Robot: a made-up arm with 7 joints.
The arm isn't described. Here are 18 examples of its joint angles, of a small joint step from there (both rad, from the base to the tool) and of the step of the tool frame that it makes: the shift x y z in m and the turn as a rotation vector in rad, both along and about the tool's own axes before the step.
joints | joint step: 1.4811 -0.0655 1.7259 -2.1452 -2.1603 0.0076 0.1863 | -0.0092 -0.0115 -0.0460 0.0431 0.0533 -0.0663 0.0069
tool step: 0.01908 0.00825 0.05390 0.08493 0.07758 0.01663
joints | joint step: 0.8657 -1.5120 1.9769 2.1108 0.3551 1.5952 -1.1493 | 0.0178 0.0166 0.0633 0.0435 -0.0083 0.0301 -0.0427
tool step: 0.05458 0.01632 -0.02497 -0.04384 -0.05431 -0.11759
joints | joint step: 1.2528 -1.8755 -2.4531 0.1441 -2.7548 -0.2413 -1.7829 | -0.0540 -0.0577 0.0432 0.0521 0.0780 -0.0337 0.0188
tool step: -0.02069 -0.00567 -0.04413 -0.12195 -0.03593 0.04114
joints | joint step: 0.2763 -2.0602 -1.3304 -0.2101 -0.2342 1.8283 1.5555 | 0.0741 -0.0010 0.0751 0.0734 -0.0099 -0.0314 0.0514
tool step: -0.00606 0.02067 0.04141 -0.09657 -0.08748 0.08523
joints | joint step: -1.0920 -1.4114 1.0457 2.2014 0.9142 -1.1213 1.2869 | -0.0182 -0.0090 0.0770 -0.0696 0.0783 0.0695 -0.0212
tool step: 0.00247 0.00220 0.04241 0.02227 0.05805 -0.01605
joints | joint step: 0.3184 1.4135 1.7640 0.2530 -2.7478 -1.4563 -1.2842 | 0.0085 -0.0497 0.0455 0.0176 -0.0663 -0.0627 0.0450
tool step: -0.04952 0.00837 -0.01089 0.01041 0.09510 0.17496
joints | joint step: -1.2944 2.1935 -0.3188 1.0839 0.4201 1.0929 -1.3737 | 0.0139 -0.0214 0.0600 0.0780 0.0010 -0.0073 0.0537
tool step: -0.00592 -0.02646 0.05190 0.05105 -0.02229 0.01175
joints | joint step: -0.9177 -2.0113 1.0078 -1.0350 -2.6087 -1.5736 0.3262 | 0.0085 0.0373 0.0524 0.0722 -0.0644 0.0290 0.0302
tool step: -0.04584 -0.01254 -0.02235 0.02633 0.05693 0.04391
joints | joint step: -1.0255 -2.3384 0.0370 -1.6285 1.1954 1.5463 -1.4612 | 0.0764 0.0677 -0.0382 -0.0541 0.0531 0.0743 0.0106
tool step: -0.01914 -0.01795 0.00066 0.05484 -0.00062 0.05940
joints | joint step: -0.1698 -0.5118 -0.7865 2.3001 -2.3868 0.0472 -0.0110 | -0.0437 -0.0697 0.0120 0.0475 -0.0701 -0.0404 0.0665
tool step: -0.00552 0.00749 0.06976 0.13895 -0.00688 0.02746
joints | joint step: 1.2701 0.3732 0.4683 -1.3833 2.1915 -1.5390 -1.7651 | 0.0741 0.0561 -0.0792 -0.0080 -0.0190 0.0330 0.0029
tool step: -0.02026 0.04226 0.00128 0.08083 0.00842 0.11556
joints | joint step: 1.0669 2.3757 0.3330 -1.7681 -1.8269 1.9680 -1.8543 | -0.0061 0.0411 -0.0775 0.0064 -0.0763 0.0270 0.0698
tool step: 0.00997 0.08437 0.00590 -0.02155 -0.03347 -0.08669
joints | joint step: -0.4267 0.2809 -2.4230 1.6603 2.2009 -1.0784 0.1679 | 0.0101 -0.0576 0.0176 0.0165 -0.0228 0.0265 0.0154
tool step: -0.01759 0.01216 -0.02139 0.02464 -0.09116 0.00402
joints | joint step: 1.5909 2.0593 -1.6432 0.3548 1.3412 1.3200 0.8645 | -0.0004 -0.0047 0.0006 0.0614 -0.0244 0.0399 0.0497
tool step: 0.01398 0.01262 -0.00312 -0.04712 0.05720 0.02469
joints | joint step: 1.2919 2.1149 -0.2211 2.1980 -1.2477 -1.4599 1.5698 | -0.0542 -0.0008 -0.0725 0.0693 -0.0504 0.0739 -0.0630
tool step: -0.00112 0.01589 -0.03703 -0.02688 0.14745 -0.01019
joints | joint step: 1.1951 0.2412 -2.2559 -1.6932 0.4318 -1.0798 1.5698 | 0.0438 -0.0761 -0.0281 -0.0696 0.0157 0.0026 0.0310
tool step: -0.06952 0.01102 0.05309 0.00939 -0.10934 0.02101
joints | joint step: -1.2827 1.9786 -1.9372 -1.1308 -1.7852 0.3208 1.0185 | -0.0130 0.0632 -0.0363 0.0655 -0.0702 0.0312 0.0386
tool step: 0.00569 0.01752 0.03404 0.00073 -0.13023 0.00007
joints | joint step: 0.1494 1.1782 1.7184 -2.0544 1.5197 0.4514 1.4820 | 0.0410 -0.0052 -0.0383 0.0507 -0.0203 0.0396 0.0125
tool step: 0.05787 0.05885 -0.05081 -0.10354 0.04753 -0.06296
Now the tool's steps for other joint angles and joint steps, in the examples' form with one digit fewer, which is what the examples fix.
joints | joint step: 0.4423 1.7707 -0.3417 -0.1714 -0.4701 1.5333 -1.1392 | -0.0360 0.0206 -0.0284 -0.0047 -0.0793 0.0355 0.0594
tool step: 0.0250 0.0203 0.0157 0.0271 -0.0535 -0.0513
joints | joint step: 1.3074 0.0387 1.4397 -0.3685 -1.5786 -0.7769 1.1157 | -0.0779 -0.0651 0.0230 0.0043 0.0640 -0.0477 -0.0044
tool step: 0.0129 -0.0238 0.0218 0.0684 0.0034 -0.1004
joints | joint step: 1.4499 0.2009 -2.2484 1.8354 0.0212 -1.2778 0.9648 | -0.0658 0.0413 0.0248 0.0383 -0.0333 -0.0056 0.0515
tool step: -0.0140 -0.0065 0.0235 -0.0259 -0.1180 0.0614
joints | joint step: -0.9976 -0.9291 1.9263 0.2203 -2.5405 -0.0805 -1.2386 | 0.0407 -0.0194 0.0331 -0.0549 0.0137 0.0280 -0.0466
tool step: 0.0269 0.0075 -0.0115 0.0090 0.0052 -0.1065
